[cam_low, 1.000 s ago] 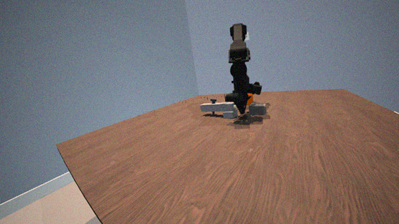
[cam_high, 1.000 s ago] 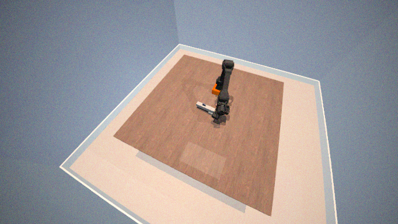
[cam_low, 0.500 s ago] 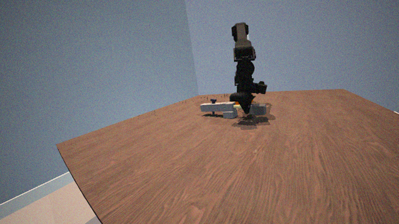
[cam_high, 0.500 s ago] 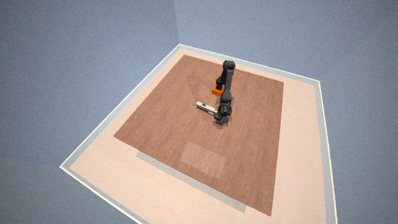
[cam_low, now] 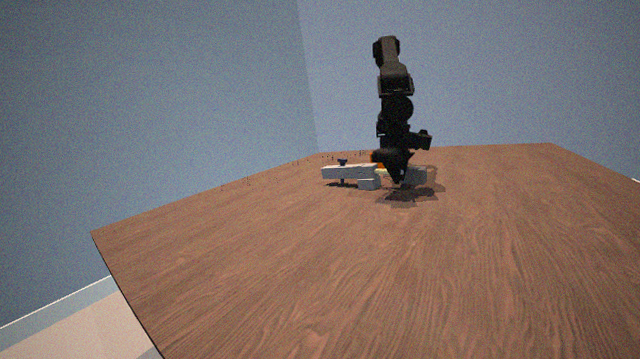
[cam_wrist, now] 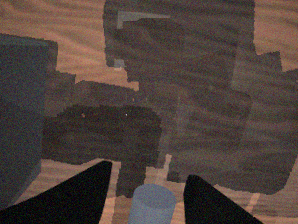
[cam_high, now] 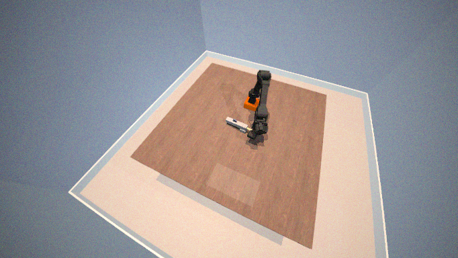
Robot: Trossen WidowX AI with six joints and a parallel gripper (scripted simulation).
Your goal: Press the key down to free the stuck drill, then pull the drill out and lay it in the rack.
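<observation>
The yellowish drill is 5 cm to the right of my gripper tip, 3 cm above it and 1 cm behind it. The rest, counted from my gripper tip: grey rack: 7 cm behind, 2 cm to the left; then dark blue key: 18 cm to the right, 3 cm above, 2 cm behind; then housing: 15 cm to the right, 2 cm behind, 2 cm above.
</observation>
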